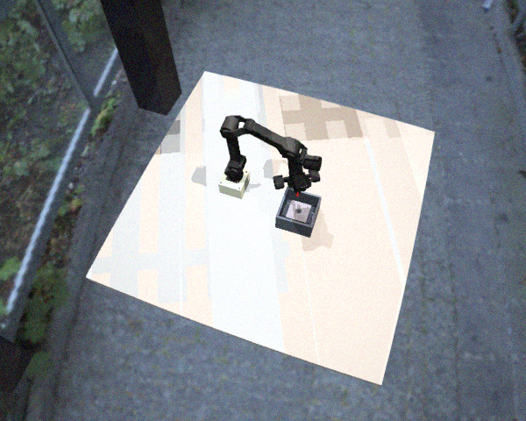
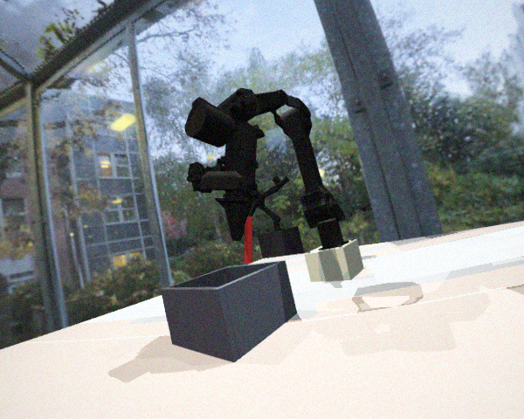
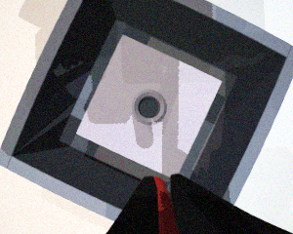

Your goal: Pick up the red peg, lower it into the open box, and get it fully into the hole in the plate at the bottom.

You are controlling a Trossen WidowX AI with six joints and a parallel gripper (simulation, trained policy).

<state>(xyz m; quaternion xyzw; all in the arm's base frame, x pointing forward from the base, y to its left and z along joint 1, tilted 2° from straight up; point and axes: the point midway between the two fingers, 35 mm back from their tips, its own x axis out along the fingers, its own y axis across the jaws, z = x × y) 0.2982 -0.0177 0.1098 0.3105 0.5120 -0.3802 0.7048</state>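
The red peg lies 10 mm behind my gripper tip and 20 mm to the left of it. From my gripper tip the other things lie so: dark box 20 mm ahead, 30 mm to the right, 130 mm below.
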